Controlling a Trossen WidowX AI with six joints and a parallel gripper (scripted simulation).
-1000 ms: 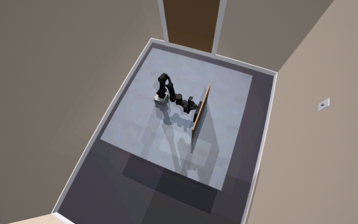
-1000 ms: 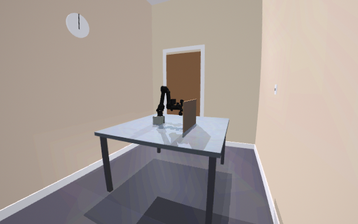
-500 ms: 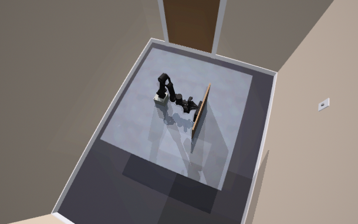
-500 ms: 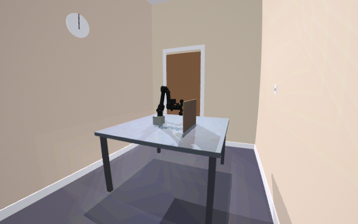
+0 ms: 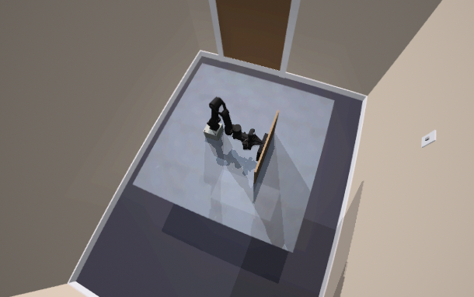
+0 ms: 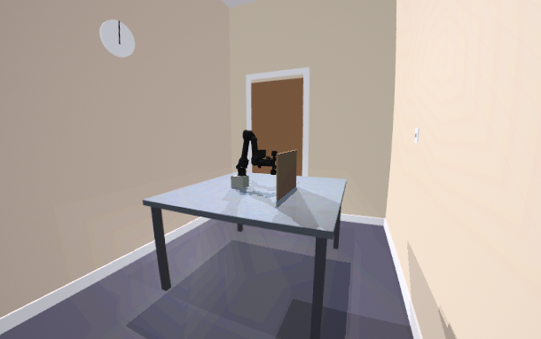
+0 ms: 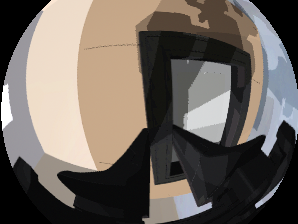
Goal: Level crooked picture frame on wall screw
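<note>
The picture frame is 50 mm below my gripper tip, 10 mm to the right of it and 10 mm ahead of it. The rest, counted from my gripper tip: tan wall panel: 70 mm below, 20 mm ahead.
</note>
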